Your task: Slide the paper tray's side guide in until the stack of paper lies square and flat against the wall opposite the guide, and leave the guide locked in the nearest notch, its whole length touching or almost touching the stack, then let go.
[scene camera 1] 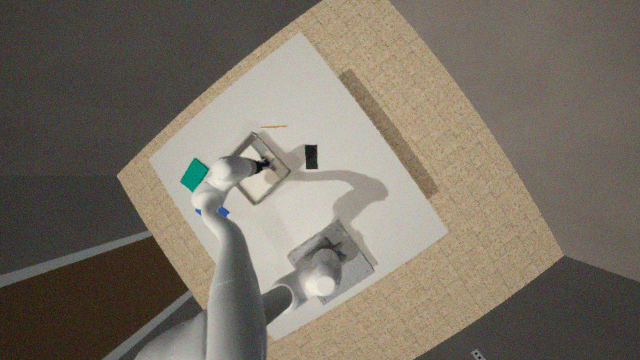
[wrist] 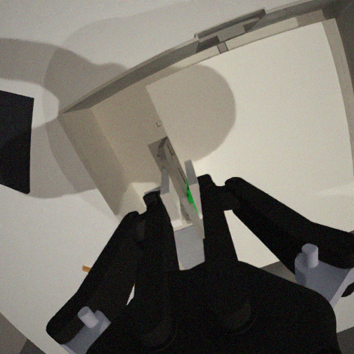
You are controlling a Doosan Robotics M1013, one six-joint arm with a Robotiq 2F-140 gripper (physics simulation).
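Seen in the pictures: gripper, between the fingertips: point(scene camera 1: 268, 165); arm's base, origin of its link: point(scene camera 1: 325, 257).
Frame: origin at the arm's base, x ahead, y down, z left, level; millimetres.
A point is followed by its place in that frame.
The paper tray point(scene camera 1: 273, 188) {x 511, y 33, z -68 mm} point(wrist: 145, 71) lies on the white table top, its walls upright. The stack of paper point(scene camera 1: 254, 189) {x 595, y 36, z 24 mm} point(wrist: 280, 100) is a pale sheet area inside it. In the wrist view the stack's right edge lies along or very near the right wall, and its left edge runs close to the guide. The side guide point(wrist: 174, 162) is a narrow upright grey-beige plate with a green mark, standing between the stack and a bare strip of tray floor. My gripper point(scene camera 1: 265, 165) {x 625, y 26, z -149 mm} point(wrist: 180, 176) is shut on the guide. The fingers hide the guide's near part and its lock.
A black block point(scene camera 1: 311, 157) {x 478, y 70, z -363 mm} point(wrist: 16, 142) and a thin orange stick point(scene camera 1: 274, 126) {x 785, y 72, z -343 mm} point(wrist: 86, 269) lie outside the tray. A green block point(scene camera 1: 194, 174) {x 980, y 60, z 263 mm} and a partly hidden blue object point(scene camera 1: 223, 212) {x 657, y 70, z 304 mm} are near the arm. A grey base plate point(scene camera 1: 357, 267) {x -180, y 6, z -85 mm} stands at the lower right in the scene view.
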